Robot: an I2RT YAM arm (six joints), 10 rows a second.
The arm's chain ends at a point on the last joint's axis. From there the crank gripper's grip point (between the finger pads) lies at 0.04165 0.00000 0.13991 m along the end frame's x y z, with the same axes.
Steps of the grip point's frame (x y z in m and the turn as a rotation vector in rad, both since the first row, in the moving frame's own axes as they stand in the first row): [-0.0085 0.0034 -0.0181 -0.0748 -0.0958 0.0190]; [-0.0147 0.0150 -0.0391 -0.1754 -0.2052 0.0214]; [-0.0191 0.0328 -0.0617 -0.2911 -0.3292 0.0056]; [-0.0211 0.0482 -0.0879 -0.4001 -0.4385 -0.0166]
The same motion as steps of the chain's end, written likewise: [0.0052 -0.0079 -0.0210 -0.0748 -0.0958 0.0190]; [0.0148 -0.0106 -0.0424 -0.1754 -0.2052 0.0214]; [0.0278 -0.0087 -0.0616 -0.2911 -0.3292 0.0056]; [0.0402 -0.0079 -0.0813 -0.4001 -0.4385 -0.0166]
